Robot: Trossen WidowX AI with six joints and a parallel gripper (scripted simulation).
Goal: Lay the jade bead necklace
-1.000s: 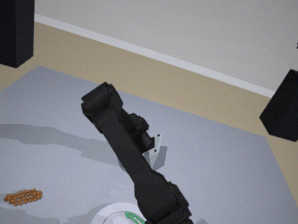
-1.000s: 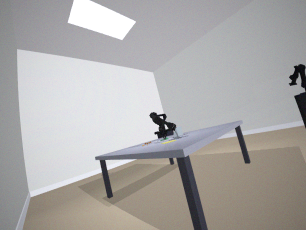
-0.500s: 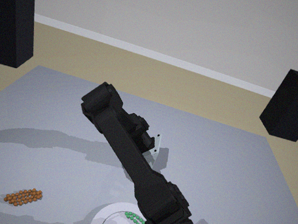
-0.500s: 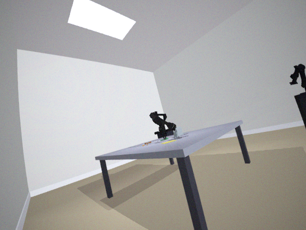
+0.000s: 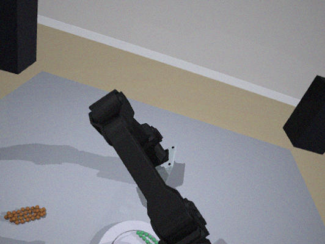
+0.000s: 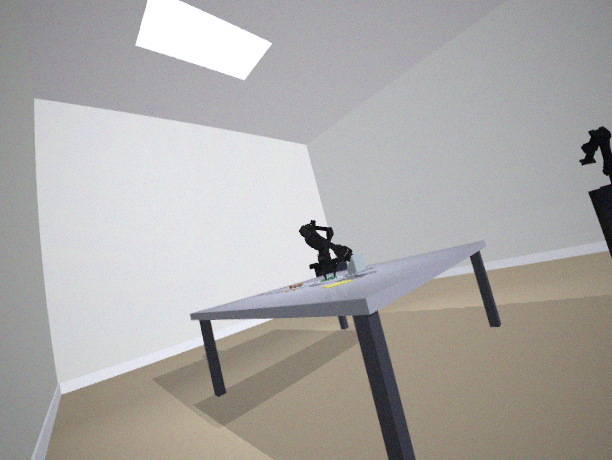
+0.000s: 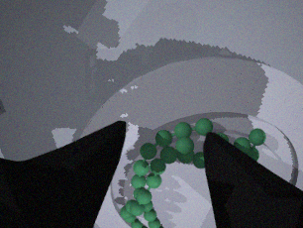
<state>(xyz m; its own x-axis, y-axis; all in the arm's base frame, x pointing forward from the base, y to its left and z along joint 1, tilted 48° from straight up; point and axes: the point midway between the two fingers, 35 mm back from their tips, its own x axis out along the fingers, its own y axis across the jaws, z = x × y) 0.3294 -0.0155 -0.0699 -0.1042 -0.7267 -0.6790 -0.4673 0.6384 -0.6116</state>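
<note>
The round bead board lies 6 cm to the right of my gripper tip, 3 cm behind it and 1 cm below it. Round my gripper tip: yellow strip: 16 cm to the left, 16 cm ahead, 2 cm below; flat grey square: 17 cm to the left, 8 cm behind, 2 cm below.
</note>
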